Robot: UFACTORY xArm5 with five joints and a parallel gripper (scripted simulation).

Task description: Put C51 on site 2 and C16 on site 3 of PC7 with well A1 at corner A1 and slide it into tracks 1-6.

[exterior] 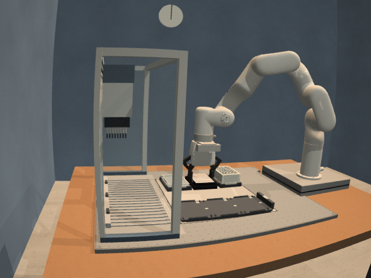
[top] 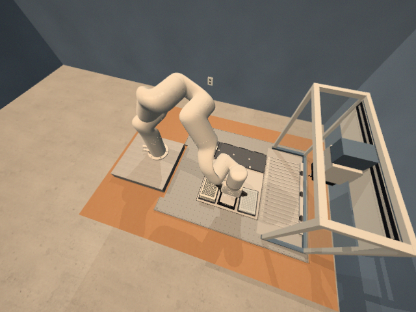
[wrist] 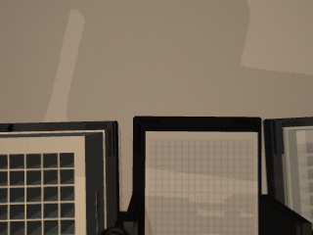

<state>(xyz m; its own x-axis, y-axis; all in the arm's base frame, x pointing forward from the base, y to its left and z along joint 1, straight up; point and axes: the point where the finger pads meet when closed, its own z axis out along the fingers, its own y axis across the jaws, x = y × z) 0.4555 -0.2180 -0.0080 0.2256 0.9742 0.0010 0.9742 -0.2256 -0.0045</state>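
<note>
Now: hand 20 mm above the plate nest S2. Also, from my hand: plate nest S1: 110 mm behind, 20 mm to the left, 20 mm below; 96-well plate C15: 110 mm ahead, 20 mm to the right, 10 mm below; dark carrier PC7: 60 mm ahead, 260 mm to the left, 10 mm below.
</note>
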